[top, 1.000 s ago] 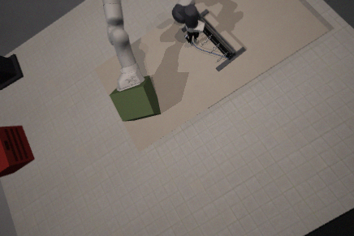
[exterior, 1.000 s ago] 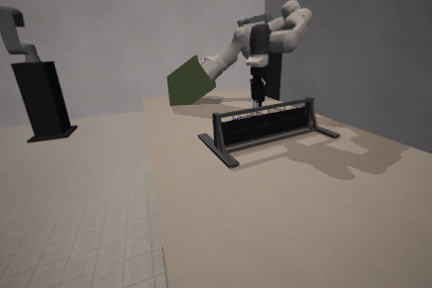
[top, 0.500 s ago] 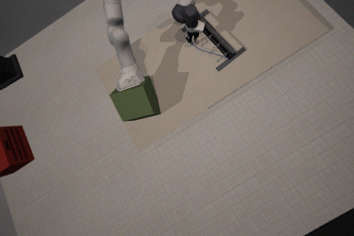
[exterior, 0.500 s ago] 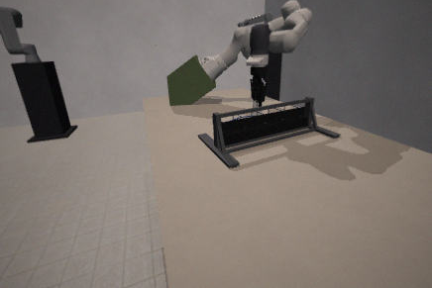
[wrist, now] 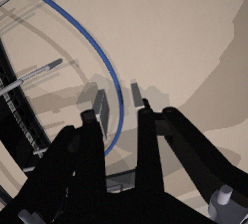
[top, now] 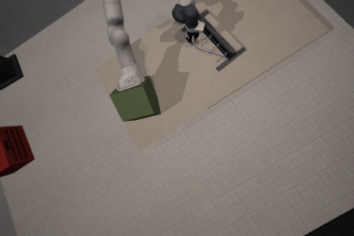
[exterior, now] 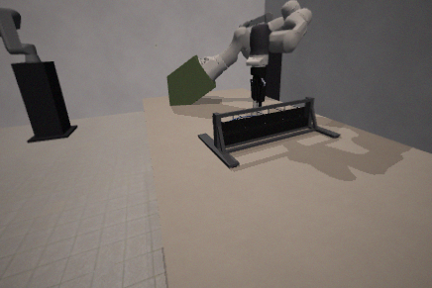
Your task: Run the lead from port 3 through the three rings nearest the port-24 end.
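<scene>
Now: the rack 170 mm ahead of my hand, 40 mm to the right of it and 10 mm below it.
</scene>
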